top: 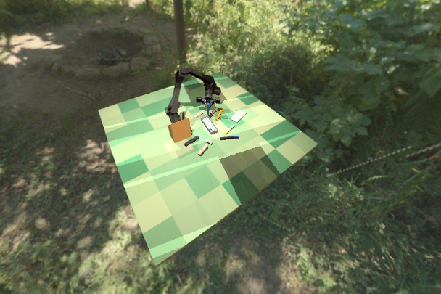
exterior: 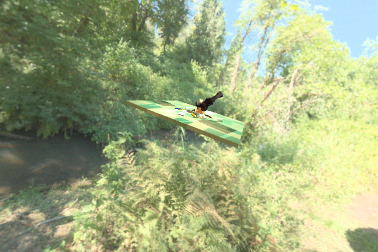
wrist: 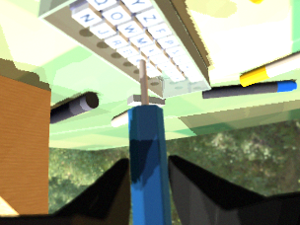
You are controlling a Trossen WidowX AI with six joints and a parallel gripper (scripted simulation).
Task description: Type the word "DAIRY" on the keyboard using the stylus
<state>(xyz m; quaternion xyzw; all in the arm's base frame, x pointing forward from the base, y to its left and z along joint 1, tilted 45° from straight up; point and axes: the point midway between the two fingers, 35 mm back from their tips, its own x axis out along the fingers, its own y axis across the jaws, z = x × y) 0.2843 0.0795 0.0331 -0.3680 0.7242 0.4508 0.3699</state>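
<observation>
The yellow pen lies 120 mm ahead of my gripper tip, 20 mm to the left of it and 100 mm below it. Also, from my gripper tip: grey pad: 260 mm ahead, 60 mm to the right, 110 mm below; blue stylus: 10 mm below; dark cylinder: 200 mm behind, 150 mm to the right, 100 mm below.
</observation>
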